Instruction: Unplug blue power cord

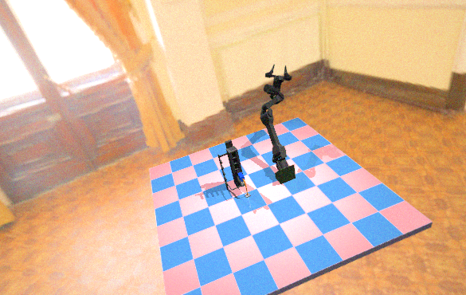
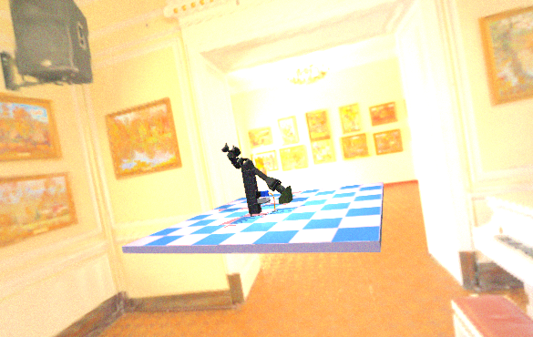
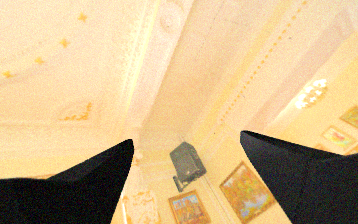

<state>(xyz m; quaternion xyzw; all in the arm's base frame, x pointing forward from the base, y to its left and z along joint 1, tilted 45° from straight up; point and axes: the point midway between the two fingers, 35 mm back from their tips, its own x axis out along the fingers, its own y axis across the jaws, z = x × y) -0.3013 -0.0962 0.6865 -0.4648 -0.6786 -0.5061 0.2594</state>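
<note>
My gripper tip is 59 cm short of the blue plug, 52 cm to the right of it and 40 cm above it.
</note>
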